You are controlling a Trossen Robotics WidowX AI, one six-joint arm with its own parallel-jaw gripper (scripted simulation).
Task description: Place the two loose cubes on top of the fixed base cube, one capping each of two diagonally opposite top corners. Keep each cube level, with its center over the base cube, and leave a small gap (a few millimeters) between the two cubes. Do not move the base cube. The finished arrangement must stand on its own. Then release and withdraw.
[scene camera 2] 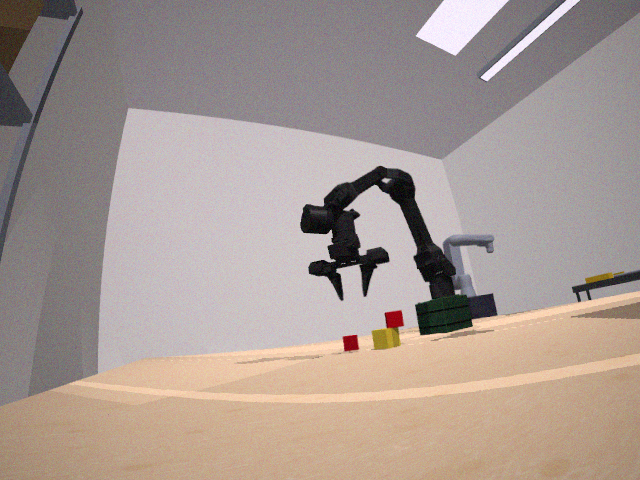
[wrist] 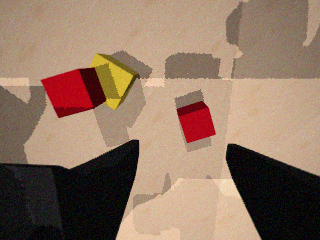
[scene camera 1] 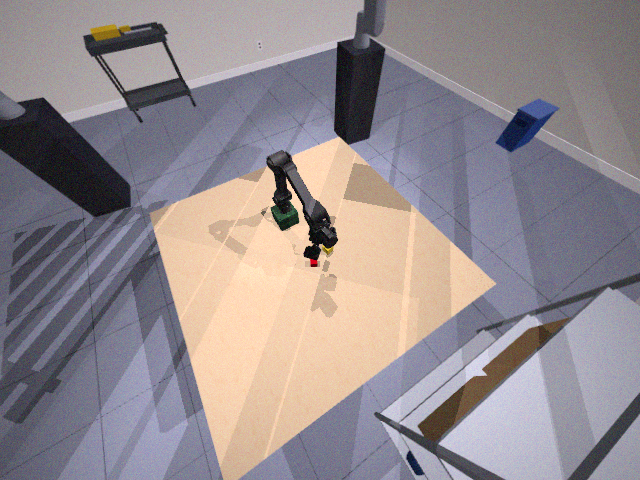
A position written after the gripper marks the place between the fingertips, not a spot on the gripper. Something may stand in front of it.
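Gripper (scene camera 2: 353,298), open, holding nothing. Gripper again (wrist: 182,148), with a yellow cube (wrist: 116,79). Red cube (wrist: 76,91). Another red cube (wrist: 195,119).
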